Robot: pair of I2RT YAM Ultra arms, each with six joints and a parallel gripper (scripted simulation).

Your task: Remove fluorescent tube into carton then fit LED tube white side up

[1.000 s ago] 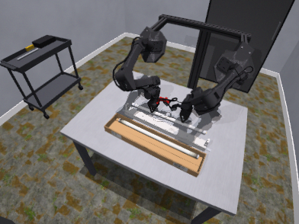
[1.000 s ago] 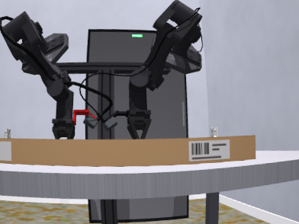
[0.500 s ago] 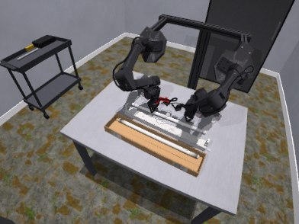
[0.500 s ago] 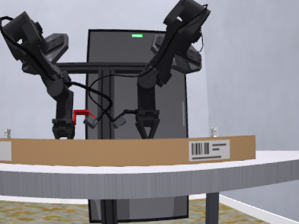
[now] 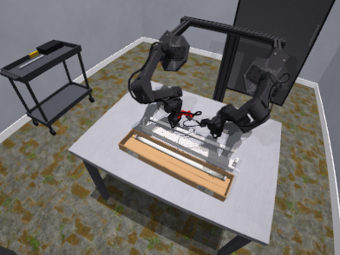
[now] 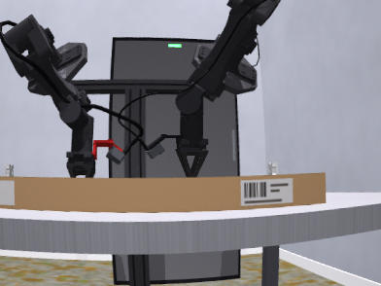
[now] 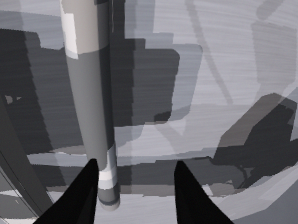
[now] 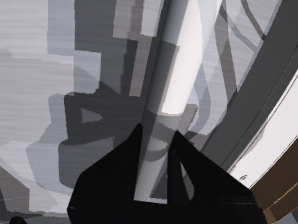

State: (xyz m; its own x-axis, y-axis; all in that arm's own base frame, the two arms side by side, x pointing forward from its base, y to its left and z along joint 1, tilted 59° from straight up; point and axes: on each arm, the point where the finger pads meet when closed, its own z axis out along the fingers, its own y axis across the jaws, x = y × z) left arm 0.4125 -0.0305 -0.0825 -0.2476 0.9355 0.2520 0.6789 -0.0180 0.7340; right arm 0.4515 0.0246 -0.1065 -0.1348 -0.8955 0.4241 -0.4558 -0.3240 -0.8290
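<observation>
My left gripper is now 160 mm to the left of the LED tube, 50 mm above it and 30 mm short of it. Also, from my left hand: light fixture (140 mm to the right, 130 mm ahead, 10 mm below); carton (280 mm ahead, 150 mm to the right, 40 mm below); old fluorescent tube (230 mm ahead, 150 mm to the right, 50 mm below).
The LED tube lies 12 cm to the left of my right hand and 1 cm below it. From my right hand the other things lie so: light fixture 10 cm ahead, 14 cm to the left, 3 cm above; carton 25 cm ahead, 13 cm to the left, 1 cm above; old fluorescent tube 20 cm ahead, 13 cm to the left.
</observation>
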